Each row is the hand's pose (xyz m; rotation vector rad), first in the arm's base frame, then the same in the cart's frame.
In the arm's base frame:
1: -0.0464 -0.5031 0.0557 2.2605 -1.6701 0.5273
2: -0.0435 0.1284 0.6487 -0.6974 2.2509 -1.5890
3: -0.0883 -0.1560 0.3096 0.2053 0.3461 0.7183
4: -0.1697 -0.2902 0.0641 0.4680 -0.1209 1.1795
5: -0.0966 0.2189 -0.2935 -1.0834 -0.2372 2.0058
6: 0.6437 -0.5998 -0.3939 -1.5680 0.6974 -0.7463
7: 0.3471 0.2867 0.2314 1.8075 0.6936 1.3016
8: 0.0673 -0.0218 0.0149 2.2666 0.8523 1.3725
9: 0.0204 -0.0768 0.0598 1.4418 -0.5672 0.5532
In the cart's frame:
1: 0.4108 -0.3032 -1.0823 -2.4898 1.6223 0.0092
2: 0.3948 -0.1005 -0.2402 -0.7213 2.4575 -0.7909
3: 0.3521 -0.1596 -0.6790 0.7556 0.2032 0.9476
4: 0.2641 -0.1506 -0.9567 1.0329 -0.3868 1.2668
5: 0.2400 0.4750 -0.9775 -0.6491 -0.8268 1.9117
6: 1.0606 -0.0339 -1.5215 -1.0972 0.7514 -0.3439
7: 0.7210 0.3161 -0.5081 2.2920 0.5175 1.6737
8: 0.4609 0.1346 -0.8541 -2.3883 -0.6279 -1.5909
9: 0.4256 0.0576 -0.8460 2.0532 -0.6049 0.4775

